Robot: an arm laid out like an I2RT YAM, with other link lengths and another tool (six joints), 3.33 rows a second.
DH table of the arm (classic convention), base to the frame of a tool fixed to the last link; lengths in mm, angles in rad. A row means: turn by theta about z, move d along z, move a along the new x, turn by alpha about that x. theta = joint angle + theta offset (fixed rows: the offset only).
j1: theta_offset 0; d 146.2; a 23; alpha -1.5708
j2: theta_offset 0; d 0; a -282.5; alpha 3.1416
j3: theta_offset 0.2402; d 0; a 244.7; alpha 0
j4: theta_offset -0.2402; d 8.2; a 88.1; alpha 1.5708
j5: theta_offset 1.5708; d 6.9; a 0; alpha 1.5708
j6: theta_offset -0.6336; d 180; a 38.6; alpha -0.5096
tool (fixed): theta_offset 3.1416; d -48.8; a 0; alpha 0
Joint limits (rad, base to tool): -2.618..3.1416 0..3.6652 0..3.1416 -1.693..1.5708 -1.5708..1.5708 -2.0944..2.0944
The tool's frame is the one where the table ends.
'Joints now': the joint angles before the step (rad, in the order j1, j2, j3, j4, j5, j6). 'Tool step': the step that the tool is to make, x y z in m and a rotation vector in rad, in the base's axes. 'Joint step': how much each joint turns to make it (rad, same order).
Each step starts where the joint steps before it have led.
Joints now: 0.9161, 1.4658, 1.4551, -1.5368, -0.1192, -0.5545
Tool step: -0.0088, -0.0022, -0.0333, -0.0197, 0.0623, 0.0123
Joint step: 0.0002, 0.0001, -0.1339, 0.0788, -0.0374, -0.0124
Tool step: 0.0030, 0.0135, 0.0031, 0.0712, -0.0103, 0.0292
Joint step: -0.0007, 0.0000, -0.0017, 0.0591, -0.0351, -0.0304
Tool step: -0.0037, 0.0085, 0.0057, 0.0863, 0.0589, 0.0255
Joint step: -0.0255, -0.0003, -0.0005, 0.0198, -0.1015, -0.0488
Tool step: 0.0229, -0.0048, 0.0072, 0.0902, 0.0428, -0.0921
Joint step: -0.1136, 0.0000, 0.0001, 0.0323, -0.0934, -0.0167
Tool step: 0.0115, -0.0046, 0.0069, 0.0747, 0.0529, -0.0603
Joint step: -0.0777, 0.0001, 0.0003, 0.0064, -0.0919, -0.0110
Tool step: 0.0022, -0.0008, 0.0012, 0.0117, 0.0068, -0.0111
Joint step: -0.0123, 0.0000, 0.0003, 0.0019, -0.0134, 0.0000
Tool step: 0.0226, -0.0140, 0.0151, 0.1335, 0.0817, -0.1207
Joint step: -0.1444, 0.0000, 0.0052, -0.0011, -0.1575, -0.0113
